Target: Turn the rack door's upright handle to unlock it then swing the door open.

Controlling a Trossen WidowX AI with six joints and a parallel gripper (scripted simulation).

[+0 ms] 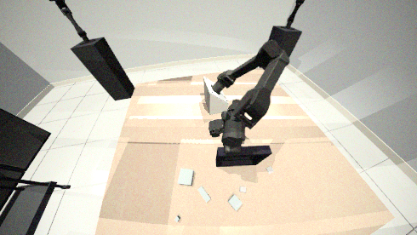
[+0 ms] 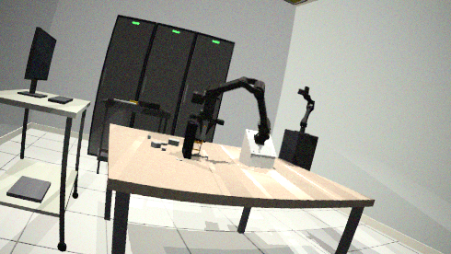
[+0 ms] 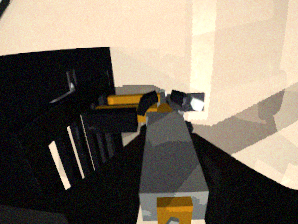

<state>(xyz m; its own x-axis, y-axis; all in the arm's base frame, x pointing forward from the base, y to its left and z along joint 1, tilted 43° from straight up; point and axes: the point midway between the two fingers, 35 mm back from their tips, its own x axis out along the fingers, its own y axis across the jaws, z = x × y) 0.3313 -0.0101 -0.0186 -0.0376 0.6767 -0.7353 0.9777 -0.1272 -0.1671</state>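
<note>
The upright handle is 20 mm below my gripper tip and 10 mm to the left of it.
</note>
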